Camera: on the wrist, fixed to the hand. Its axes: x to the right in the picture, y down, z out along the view.
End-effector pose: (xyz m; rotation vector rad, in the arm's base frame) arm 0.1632 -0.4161 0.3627 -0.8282 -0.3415 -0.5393
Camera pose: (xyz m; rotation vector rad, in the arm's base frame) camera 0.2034 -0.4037 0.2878 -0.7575 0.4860 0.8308
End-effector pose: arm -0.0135 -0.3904 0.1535 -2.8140 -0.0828 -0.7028
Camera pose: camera -0.0306 -0.4731 0.1688 -1.8341 1.7634 -0.4552
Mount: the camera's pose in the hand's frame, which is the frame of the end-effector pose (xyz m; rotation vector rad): -0.0076 0.0750 -0.0411 0.0453 0.1891 1.5449
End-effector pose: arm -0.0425 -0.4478 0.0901 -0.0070 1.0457 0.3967
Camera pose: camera -0.1045 -0.3884 0.0892 0.8595 1.0768 1.7818
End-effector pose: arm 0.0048 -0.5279 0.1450 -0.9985 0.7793 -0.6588
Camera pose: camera -0.0233 -0.5117 0.0655 -0.0789 1.3925 0.5845
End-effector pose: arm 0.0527 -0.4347 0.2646 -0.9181 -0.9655 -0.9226
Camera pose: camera 0.1303 -0.4467 0.2298 -1.1563 0.0618 0.3412
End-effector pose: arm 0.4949 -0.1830 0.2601 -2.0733 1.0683 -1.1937
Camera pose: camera 0.4284 -0.2204 0.2207 -0.5558 2.0225 -0.5068
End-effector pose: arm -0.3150 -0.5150 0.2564 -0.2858 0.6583 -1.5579
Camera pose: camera -0.2749 -0.4962 0.1828 0.3788 0.6904 -0.1024
